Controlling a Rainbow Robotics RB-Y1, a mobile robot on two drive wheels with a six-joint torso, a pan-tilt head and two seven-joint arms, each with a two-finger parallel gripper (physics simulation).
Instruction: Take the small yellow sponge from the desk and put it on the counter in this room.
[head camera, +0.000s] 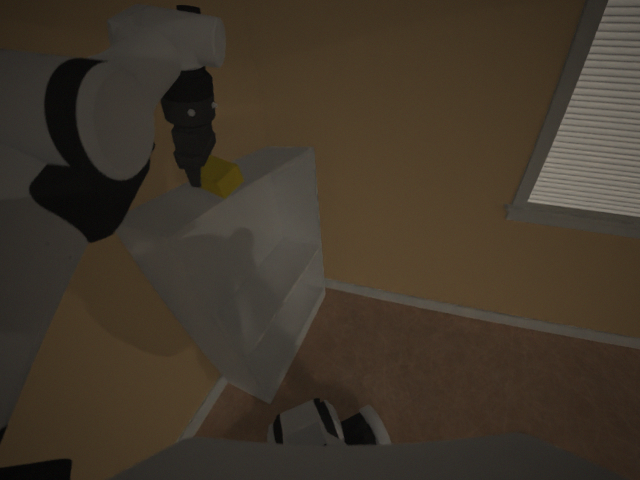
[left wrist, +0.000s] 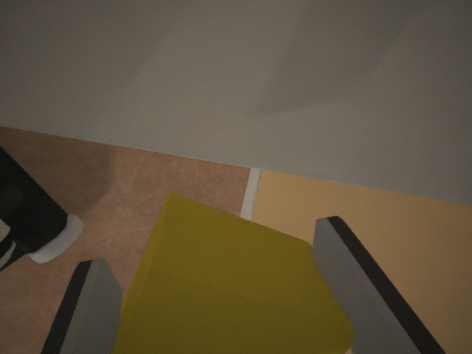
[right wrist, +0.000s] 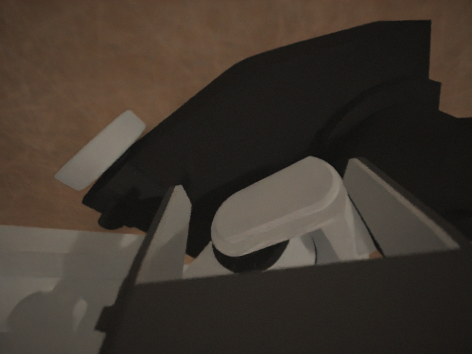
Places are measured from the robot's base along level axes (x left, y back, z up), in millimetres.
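Pixels of known places: left gripper, fingertip midpoint: (head camera: 201, 174) (left wrist: 216, 255); right gripper, fingertip midpoint: (right wrist: 263, 183).
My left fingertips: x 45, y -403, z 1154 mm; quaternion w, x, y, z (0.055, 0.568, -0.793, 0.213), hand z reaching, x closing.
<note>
For each thing: its top centre in the pictures, then the offset to it from my left fingertips. "spot": a spot on its surface instead. Level surfaces: height alone.
- yellow sponge, top centre: (head camera: 209, 157) dx -31, dy +29, dz +39 mm
- unit's grey surface, surface height: dz -93 mm
- blind-covered window, surface spot: (head camera: 594, 124) spot: dx -1335, dy +219, dz +47 mm
- Brown floor, surface height: dz -1153 mm
- wall's white baseboard, surface spot: (head camera: 454, 310) spot: dx -1169, dy +74, dz -1112 mm
My left gripper (head camera: 207, 178) (left wrist: 216, 255) is shut on the yellow sponge (head camera: 223, 178) (left wrist: 225, 280), which fills the space between its fingers. In the head view the sponge overlaps the flat top of a pale grey unit (head camera: 173, 209) with an open, shelved front. The unit's grey surface (left wrist: 225, 65) fills the upper part of the left wrist view; floor and wall show around the sponge. The frames do not tell whether this unit is the counter or the desk, nor the height of the sponge above it. My right gripper (right wrist: 263, 183) is open and empty.
A tan wall (head camera: 413, 155) with a blind-covered window (head camera: 594, 124) stands behind and at the right. Brown floor (head camera: 439, 382) lies below the wall's white baseboard (head camera: 454, 310). The robot's dark and white base parts (right wrist: 280, 115) show beyond my right fingers.
</note>
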